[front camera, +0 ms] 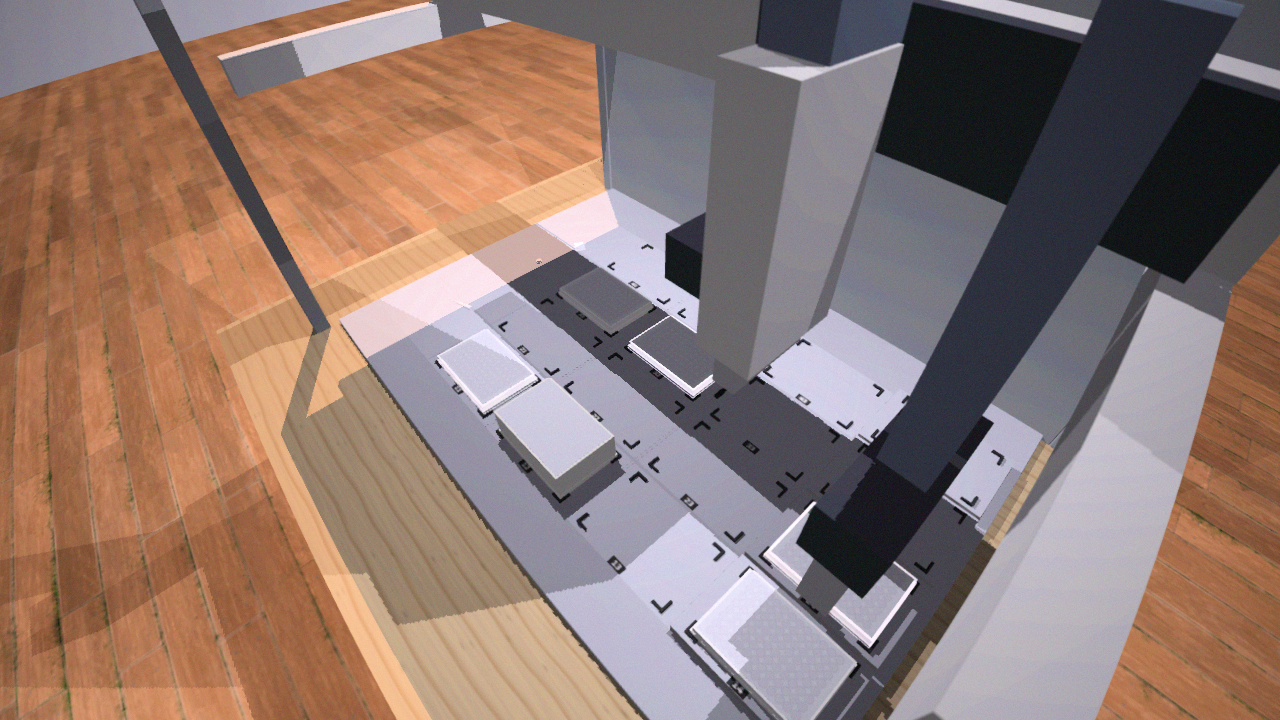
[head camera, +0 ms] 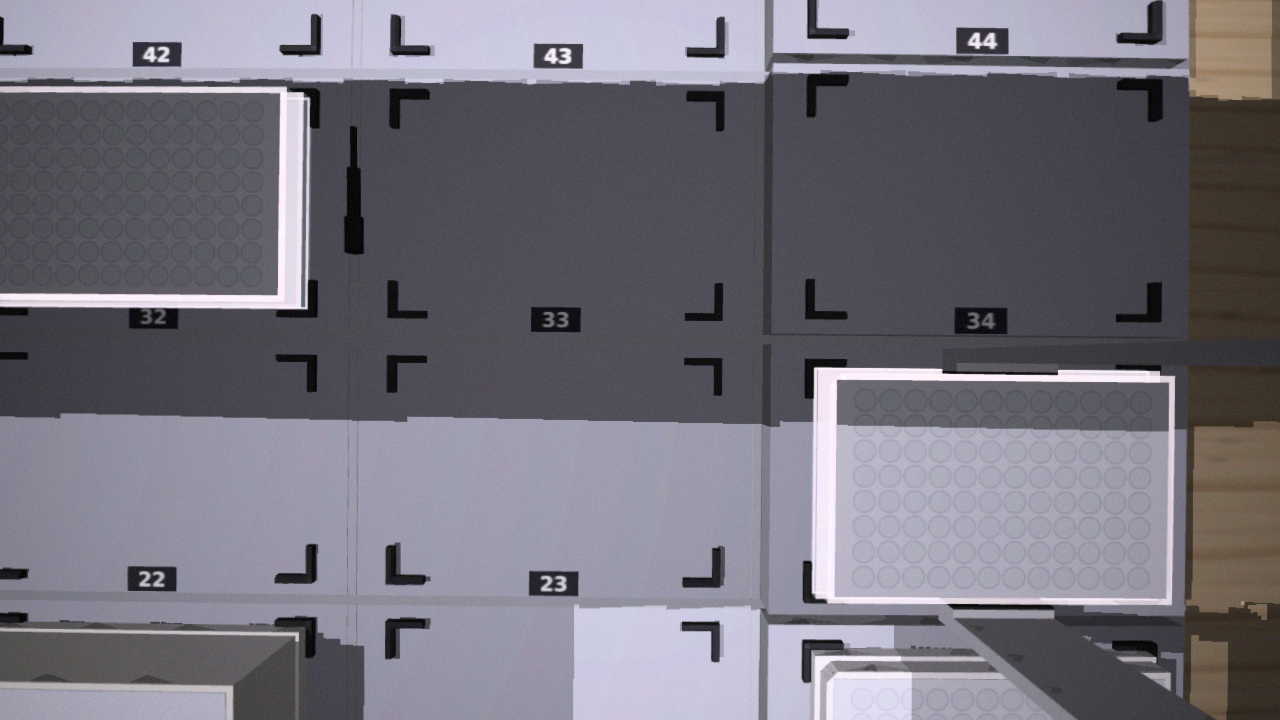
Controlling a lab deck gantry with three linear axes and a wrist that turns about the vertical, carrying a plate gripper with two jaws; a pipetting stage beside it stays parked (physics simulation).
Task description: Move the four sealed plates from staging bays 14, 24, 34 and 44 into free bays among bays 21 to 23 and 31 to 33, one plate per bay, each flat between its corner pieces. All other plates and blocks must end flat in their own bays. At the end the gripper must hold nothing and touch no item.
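Where they show: gripper, fingertip midpoint: (head camera: 988, 484); robot's base, link origin: (front camera: 438, 362).
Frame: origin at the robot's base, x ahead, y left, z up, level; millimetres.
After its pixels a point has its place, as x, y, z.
A white sealed plate (front camera: 872, 604) @(599, 138, 29) (head camera: 1002, 501) @(556, 146, 29) with rows of round wells lies flat in bay 24. My gripper (front camera: 841, 573) @(556, 150, 21) (head camera: 1001, 490) @(556, 150, 21) is shut on it, one jaw at each long side; its front arm hides part of the plate in the front view. Another white plate (front camera: 760, 640) @(545, 37, 29) (head camera: 939, 698) @(534, 75, 29) is in bay 14, partly cut off in the head view. A white-rimmed plate (front camera: 675, 353) @(228, 246, 14) (head camera: 134, 197) @(232, 256, 14) lies flat in bay 32. A grey plate (front camera: 604, 300) @(74, 248, 14) lies in bay 31. Bays 21, 22, 23, 33 and 34 hold no plate.
A tall block (front camera: 554, 434) @(242, 36, 42) (head camera: 116, 702) @(251, 78, 42) stands in bay 12, and a white plate (front camera: 487, 368) @(73, 42, 14) lies in bay 11. The parked pipetting stage (front camera: 751, 223) hangs over the deck; its thin black tip (head camera: 353, 205) @(312, 255, 6) shows between bays 32 and 33.
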